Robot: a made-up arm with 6 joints. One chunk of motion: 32 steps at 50 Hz.
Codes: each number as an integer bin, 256 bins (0 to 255) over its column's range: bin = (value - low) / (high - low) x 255, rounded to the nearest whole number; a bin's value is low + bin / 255 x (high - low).
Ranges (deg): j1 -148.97..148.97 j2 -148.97..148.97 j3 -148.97..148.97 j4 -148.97..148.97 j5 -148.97..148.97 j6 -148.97..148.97
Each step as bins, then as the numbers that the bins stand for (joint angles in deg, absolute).
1 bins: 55 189 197 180 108 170
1 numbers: -84.71 71.86 81.20 61.34 -22.78 49.66
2 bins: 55 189 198 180 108 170
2 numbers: -84.71 71.86 82.37 61.34 -22.78 49.66
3 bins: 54 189 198 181 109 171
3 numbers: -85.88 71.86 82.37 62.51 -21.62 50.83
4 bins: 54 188 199 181 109 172
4 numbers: -85.88 70.69 83.54 62.51 -21.62 51.99
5 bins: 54 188 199 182 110 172
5 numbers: -85.88 70.69 83.54 63.68 -20.45 51.99
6 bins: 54 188 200 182 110 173
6 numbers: -85.88 70.69 84.71 63.68 -20.45 53.16
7 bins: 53 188 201 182 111 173
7 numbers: -87.05 70.69 85.88 63.68 -19.28 53.16
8 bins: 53 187 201 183 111 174
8 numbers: -87.05 69.52 85.88 64.85 -19.28 54.33
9 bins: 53 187 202 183 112 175
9 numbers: -87.05 69.52 87.05 64.85 -18.11 55.50
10 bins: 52 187 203 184 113 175
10 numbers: -88.21 69.52 88.21 66.01 -16.94 55.50
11 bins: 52 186 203 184 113 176
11 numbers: -88.21 68.35 88.21 66.01 -16.94 56.67
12 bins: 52 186 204 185 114 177
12 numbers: -88.21 68.35 89.38 67.18 -15.77 57.84
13 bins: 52 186 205 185 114 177
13 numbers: -88.21 68.35 90.55 67.18 -15.77 57.84
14 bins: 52 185 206 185 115 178
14 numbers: -88.21 67.18 91.72 67.18 -14.60 59.00
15 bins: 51 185 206 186 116 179
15 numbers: -89.38 67.18 91.72 68.35 -13.44 60.17
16 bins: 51 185 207 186 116 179
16 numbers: -89.38 67.18 92.89 68.35 -13.44 60.17
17 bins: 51 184 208 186 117 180
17 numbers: -89.38 66.01 94.06 68.35 -12.27 61.34
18 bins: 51 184 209 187 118 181
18 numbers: -89.38 66.01 95.22 69.52 -11.10 62.51
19 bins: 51 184 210 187 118 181
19 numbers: -89.38 66.01 96.39 69.52 -11.10 62.51
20 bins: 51 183 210 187 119 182
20 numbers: -89.38 64.85 96.39 69.52 -9.93 63.68
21 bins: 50 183 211 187 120 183
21 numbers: -90.55 64.85 97.56 69.52 -8.76 64.85
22 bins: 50 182 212 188 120 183
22 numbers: -90.55 63.68 98.73 70.69 -8.76 64.85
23 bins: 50 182 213 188 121 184
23 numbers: -90.55 63.68 99.90 70.69 -7.59 66.01
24 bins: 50 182 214 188 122 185
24 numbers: -90.55 63.68 101.07 70.69 -6.43 67.18
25 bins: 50 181 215 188 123 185
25 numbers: -90.55 62.51 102.23 70.69 -5.26 67.18
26 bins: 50 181 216 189 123 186
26 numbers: -90.55 62.51 103.40 71.86 -5.26 68.35
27 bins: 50 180 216 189 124 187
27 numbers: -90.55 61.34 103.40 71.86 -4.09 69.52
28 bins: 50 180 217 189 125 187
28 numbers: -90.55 61.34 104.57 71.86 -2.92 69.52
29 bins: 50 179 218 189 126 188
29 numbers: -90.55 60.17 105.74 71.86 -1.75 70.69
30 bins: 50 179 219 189 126 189
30 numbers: -90.55 60.17 106.91 71.86 -1.75 71.86
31 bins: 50 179 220 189 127 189
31 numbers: -90.55 60.17 108.08 71.86 -0.58 71.86
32 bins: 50 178 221 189 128 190
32 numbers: -90.55 59.00 109.24 71.86 0.58 73.02
